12 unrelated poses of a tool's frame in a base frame.
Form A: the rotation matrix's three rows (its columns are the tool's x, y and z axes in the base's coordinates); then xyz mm. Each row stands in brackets.
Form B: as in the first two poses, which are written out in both.
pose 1, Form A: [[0.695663 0.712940 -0.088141], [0.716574 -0.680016 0.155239], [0.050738 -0.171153 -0.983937]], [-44.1 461.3 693.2]
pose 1, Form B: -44.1 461.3 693.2 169.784 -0.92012 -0.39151 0.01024
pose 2, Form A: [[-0.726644 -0.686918 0.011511], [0.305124 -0.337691 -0.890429], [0.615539 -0.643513 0.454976]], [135.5 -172.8 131.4]
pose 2, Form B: 135.5 -172.8 131.4 143.579 0.20794 -0.50869 0.83546
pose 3, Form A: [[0.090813 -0.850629 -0.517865], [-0.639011 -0.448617 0.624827], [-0.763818 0.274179 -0.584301]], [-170.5 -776.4 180.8]
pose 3, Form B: -170.5 -776.4 180.8 166.180 -0.73398 0.51483 0.44296
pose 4, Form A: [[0.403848 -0.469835 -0.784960], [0.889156 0.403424 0.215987], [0.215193 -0.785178 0.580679]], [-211.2 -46.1 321.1]
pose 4, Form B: -211.2 -46.1 321.1 78.815 -0.51027 -0.50976 0.69265
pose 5, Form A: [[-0.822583 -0.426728 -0.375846], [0.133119 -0.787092 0.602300], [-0.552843 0.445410 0.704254]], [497.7 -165.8 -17.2]
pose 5, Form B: 497.7 -165.8 -17.2 162.309 -0.25815 0.29123 0.92117
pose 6, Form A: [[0.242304 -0.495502 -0.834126], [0.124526 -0.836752 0.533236], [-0.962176 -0.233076 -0.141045]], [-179.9 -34.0 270.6]
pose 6, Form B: -179.9 -34.0 270.6 150.198 -0.77093 0.12882 0.62376
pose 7, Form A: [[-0.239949 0.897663 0.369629], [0.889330 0.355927 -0.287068], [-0.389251 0.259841 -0.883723]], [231.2 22.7 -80.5]
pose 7, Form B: 231.2 22.7 -80.5 152.113 0.58464 0.81124 -0.00891
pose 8, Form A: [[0.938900 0.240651 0.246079], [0.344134 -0.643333 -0.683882], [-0.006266 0.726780 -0.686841]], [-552.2 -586.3 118.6]
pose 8, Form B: -552.2 -586.3 118.6 134.078 0.98182 0.17563 0.07202
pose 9, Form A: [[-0.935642 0.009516 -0.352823], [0.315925 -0.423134 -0.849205], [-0.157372 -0.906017 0.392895]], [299.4 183.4 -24.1]
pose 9, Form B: 299.4 183.4 -24.1 169.401 -0.15444 -0.53133 0.83297
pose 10, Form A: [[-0.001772 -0.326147 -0.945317], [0.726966 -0.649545 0.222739], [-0.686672 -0.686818 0.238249]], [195.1 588.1 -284.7]
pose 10, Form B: 195.1 588.1 -284.7 134.954 -0.64263 -0.18274 0.74406
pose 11, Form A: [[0.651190 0.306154 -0.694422], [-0.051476 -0.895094 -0.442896], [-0.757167 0.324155 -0.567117]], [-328.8 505.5 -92.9]
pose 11, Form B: -328.8 505.5 -92.9 154.892 0.90385 0.07394 -0.42141
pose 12, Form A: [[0.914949 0.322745 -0.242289], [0.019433 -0.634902 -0.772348], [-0.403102 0.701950 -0.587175]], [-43.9 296.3 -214.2]
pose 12, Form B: -43.9 296.3 -214.2 130.811 0.97394 0.10624 -0.20037
